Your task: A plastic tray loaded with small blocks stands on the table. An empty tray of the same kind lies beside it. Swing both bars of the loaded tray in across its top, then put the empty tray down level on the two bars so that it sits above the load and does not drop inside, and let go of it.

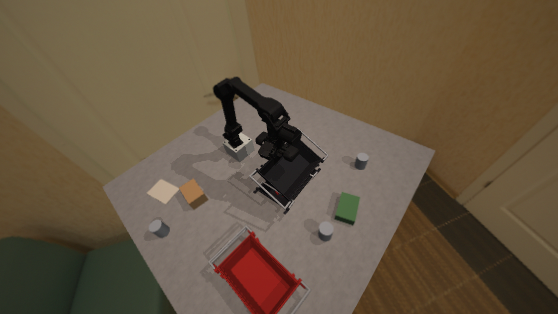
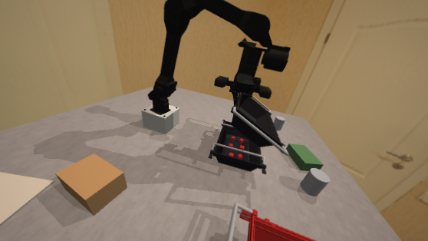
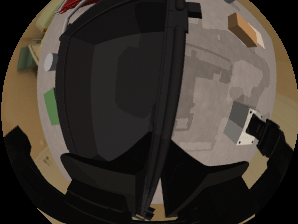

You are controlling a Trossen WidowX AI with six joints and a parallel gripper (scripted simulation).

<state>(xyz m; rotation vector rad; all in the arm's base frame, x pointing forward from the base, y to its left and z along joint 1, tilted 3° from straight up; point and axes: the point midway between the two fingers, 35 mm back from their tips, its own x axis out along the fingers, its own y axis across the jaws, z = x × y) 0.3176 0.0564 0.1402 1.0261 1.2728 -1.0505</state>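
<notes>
The black tray is 7 cm ahead of my gripper tip and 2 cm to the left of it. From my gripper tip the other things lie so: brown box 22 cm behind, 37 cm to the right, 15 cm below; green block 31 cm ahead, 12 cm to the left, 16 cm below; beige sheet 37 cm behind, 50 cm to the right, 18 cm below.
</notes>
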